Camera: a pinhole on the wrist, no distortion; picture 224 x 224 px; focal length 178.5 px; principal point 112.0 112.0 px. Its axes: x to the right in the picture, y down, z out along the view. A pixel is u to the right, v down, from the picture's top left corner.
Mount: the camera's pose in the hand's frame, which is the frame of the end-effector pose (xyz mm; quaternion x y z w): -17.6 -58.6 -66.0 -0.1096 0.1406 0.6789 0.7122
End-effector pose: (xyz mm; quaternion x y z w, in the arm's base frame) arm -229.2 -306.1 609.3 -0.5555 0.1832 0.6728 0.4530
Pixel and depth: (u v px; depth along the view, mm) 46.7 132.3 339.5
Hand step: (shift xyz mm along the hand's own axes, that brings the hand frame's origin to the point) -43.4 -55.0 296.6
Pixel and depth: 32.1 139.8 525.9
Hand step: -81.4 -92.1 511.5
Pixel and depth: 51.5 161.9 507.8
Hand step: -139.8 -35.8 474.5
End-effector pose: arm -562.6 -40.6 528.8 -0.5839 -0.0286 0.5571 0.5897
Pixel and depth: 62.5 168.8 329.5
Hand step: -108.8 -24.1 278.1
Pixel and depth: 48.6 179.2 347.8
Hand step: -135.1 -46.5 307.4
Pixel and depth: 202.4 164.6 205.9
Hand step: -63.5 113.8 92.5
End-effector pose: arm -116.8 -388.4 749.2 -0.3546 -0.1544 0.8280 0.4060
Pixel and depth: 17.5 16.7 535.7
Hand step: 284.4 -153.7 524.7
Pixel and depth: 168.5 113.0 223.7
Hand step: -4.6 85.4 118.8
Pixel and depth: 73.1 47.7 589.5
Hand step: 219.7 14.2 523.5
